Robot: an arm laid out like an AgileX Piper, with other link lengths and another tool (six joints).
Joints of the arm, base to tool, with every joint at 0 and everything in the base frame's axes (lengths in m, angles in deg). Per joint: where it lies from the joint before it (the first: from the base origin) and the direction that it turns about. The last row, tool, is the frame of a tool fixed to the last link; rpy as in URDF.
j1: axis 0 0 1 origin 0 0 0.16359
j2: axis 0 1 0 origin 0 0 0
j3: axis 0 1 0 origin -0.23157 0 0.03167
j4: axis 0.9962 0 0.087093 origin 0.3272 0 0.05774
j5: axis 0 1 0 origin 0 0 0
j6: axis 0.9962 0 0.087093 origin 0.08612 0 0.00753
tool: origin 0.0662 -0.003 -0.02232 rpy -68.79 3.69 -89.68
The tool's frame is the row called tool.
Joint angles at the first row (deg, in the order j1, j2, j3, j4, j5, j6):
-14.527, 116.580, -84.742, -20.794, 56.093, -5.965
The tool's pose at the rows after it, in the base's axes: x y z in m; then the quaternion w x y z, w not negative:
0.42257 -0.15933 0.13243 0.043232 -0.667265 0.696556 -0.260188
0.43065 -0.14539 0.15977 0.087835 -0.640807 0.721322 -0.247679
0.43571 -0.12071 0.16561 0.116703 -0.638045 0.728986 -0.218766
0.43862 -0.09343 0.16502 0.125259 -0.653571 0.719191 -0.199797
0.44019 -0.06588 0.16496 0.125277 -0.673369 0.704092 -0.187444
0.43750 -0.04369 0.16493 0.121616 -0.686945 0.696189 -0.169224
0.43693 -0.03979 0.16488 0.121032 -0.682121 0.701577 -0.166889
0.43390 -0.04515 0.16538 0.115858 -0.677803 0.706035 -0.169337
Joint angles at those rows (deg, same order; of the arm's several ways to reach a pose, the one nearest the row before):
-14.526, 113.850, -89.023, -17.371, 58.884, -5.778
-14.453, 112.488, -92.692, -10.906, 62.160, -5.778
-12.803, 112.465, -94.088, -5.943, 64.438, -5.986
-9.839, 112.465, -94.087, -4.333, 65.700, -5.987
-6.386, 112.465, -94.087, -4.155, 66.934, -5.597
-3.784, 112.466, -94.089, -3.521, 68.912, -5.153
-3.404, 112.465, -94.087, -3.363, 69.205, -4.027
-3.972, 111.928, -93.421, -3.894, 69.274, -3.644

